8 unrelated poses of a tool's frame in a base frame.
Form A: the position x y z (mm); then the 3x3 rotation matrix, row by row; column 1 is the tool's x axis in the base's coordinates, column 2 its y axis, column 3 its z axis. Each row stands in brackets.
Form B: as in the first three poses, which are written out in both.
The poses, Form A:
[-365 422 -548], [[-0.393 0.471 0.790], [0.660 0.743 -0.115], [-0.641 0.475 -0.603]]
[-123 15 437], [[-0.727 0.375 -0.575], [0.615 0.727 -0.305], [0.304 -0.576 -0.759]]
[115 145 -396], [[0.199 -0.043 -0.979], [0.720 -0.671 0.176], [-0.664 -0.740 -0.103]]
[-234 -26 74], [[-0.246 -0.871 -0.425], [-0.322 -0.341 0.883], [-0.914 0.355 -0.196]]
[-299 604 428], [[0.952 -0.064 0.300], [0.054 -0.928 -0.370], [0.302 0.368 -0.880]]
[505 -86 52], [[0.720 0.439 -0.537], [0.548 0.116 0.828], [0.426 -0.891 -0.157]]
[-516 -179 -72], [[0.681 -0.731 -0.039], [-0.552 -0.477 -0.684], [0.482 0.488 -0.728]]
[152 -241 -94], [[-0.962 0.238 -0.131], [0.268 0.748 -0.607], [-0.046 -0.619 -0.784]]
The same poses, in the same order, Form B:
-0.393 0.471 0.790 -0.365; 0.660 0.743 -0.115 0.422; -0.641 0.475 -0.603 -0.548; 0 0 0 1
-0.727 0.375 -0.575 -0.123; 0.615 0.727 -0.305 0.015; 0.304 -0.576 -0.759 0.437; 0 0 0 1
0.199 -0.043 -0.979 0.115; 0.720 -0.671 0.176 0.145; -0.664 -0.740 -0.103 -0.396; 0 0 0 1
-0.246 -0.871 -0.425 -0.234; -0.322 -0.341 0.883 -0.026; -0.914 0.355 -0.196 0.074; 0 0 0 1
0.952 -0.064 0.300 -0.299; 0.054 -0.928 -0.370 0.604; 0.302 0.368 -0.880 0.428; 0 0 0 1
0.720 0.439 -0.537 0.505; 0.548 0.116 0.828 -0.086; 0.426 -0.891 -0.157 0.052; 0 0 0 1
0.681 -0.731 -0.039 -0.516; -0.552 -0.477 -0.684 -0.179; 0.482 0.488 -0.728 -0.072; 0 0 0 1
-0.962 0.238 -0.131 0.152; 0.268 0.748 -0.607 -0.241; -0.046 -0.619 -0.784 -0.094; 0 0 0 1

